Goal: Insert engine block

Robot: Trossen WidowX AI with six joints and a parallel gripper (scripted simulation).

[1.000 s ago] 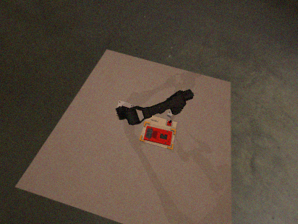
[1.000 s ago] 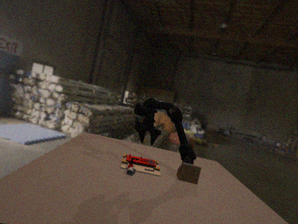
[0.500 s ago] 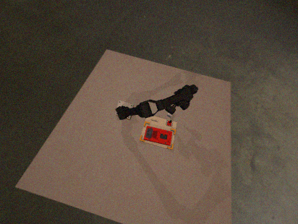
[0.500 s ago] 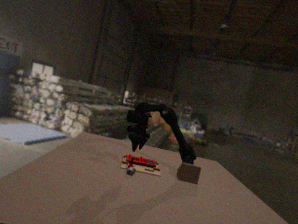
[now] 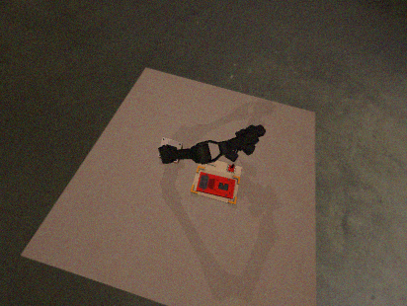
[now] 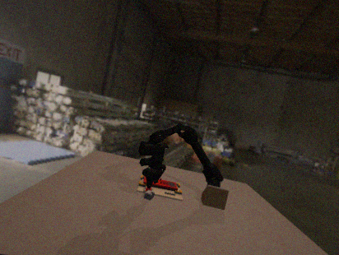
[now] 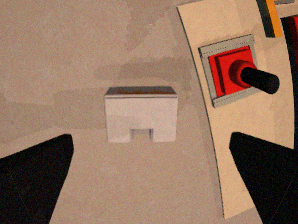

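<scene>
The engine block lies 40 mm below my gripper tip and 10 mm to the left of it. From my gripper tip the other things lie so: dark post: 70 mm to the right, 30 mm below, 10 mm ahead.
</scene>
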